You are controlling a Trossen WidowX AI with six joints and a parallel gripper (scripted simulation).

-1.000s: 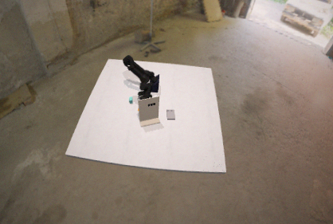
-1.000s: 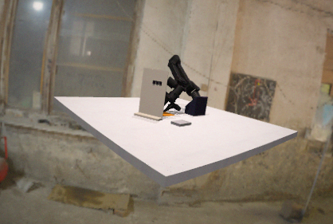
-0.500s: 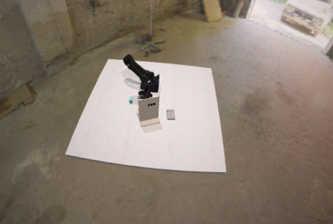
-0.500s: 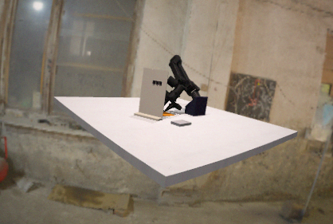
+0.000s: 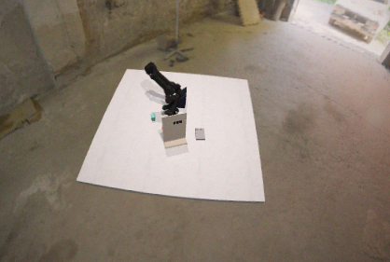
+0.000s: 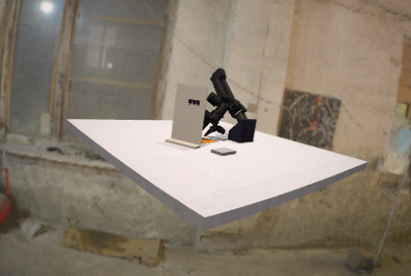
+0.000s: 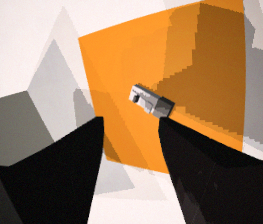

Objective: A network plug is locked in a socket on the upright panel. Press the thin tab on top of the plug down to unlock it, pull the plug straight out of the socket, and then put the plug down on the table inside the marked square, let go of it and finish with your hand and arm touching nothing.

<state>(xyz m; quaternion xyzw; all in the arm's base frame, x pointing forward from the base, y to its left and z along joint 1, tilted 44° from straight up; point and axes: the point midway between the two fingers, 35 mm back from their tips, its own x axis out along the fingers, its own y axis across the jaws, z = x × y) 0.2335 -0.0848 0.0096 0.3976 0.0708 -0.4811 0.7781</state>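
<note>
The network plug lies 30 mm below my gripper tip and 10 mm to the right of it. From my gripper tip the other things lie so: grey panel: 160 mm ahead, 100 mm above, 60 mm to the left; teal block: 140 mm to the right, 50 mm behind, 10 mm below; orange square: 30 mm below.
</note>
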